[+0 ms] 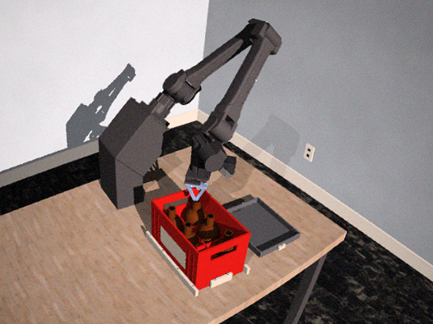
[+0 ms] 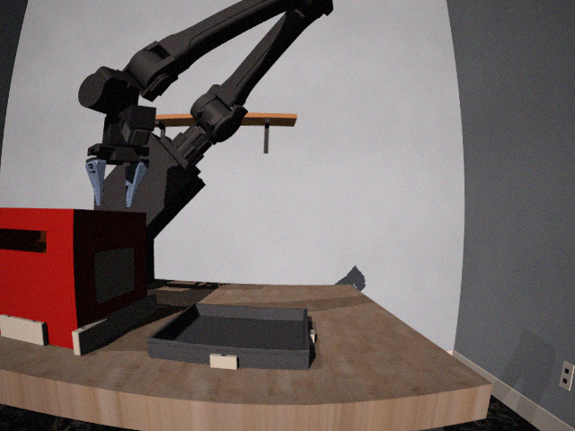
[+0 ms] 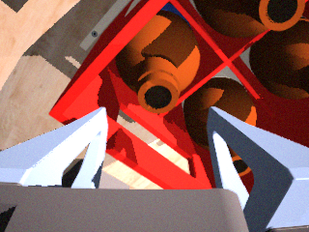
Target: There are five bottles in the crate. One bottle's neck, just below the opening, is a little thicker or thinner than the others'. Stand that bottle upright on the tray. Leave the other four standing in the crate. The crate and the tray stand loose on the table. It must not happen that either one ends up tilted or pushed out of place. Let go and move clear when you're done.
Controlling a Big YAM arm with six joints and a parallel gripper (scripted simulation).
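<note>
Now: the red crate 80 mm ahead of my hand, 60 mm to the right of it and 110 mm below it. Round my hand: dark grey tray: 100 mm ahead, 220 mm to the left, 180 mm below.
</note>
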